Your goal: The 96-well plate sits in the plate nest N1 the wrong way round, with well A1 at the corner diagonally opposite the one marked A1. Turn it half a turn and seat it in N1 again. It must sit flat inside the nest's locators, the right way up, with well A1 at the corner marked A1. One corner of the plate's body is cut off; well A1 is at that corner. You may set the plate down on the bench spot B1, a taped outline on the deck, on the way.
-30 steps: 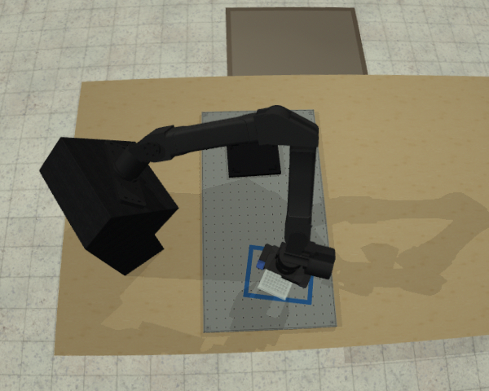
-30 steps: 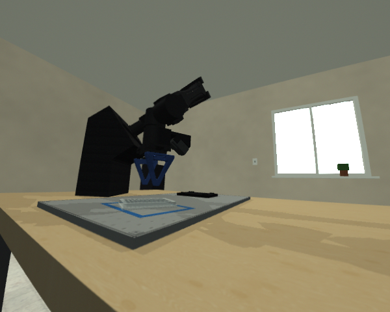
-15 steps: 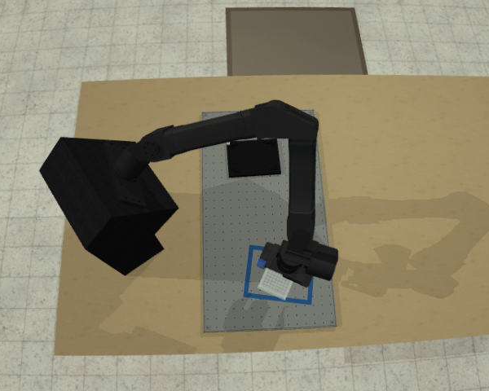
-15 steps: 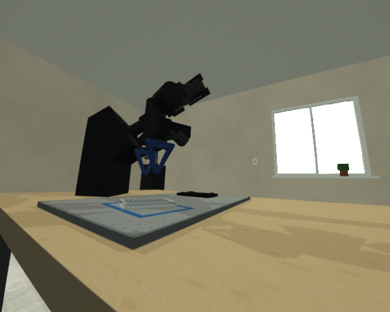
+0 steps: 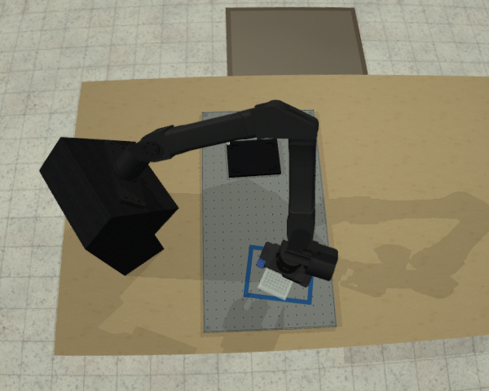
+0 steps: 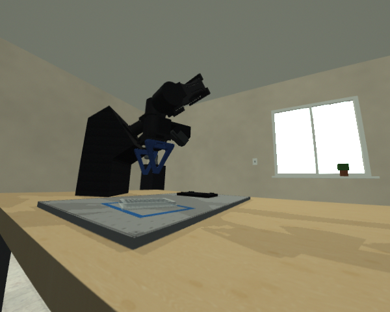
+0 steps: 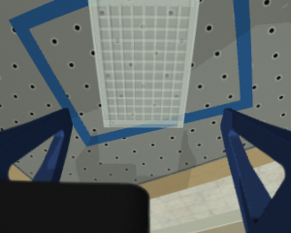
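Right now my hand is 8 cm above the clear 96-well plate. Round my hand: black plate nest N1 (37 cm to the left, 8 cm below, 6 cm behind); then white A1 label (42 cm to the left, 14 cm behind, 8 cm below).
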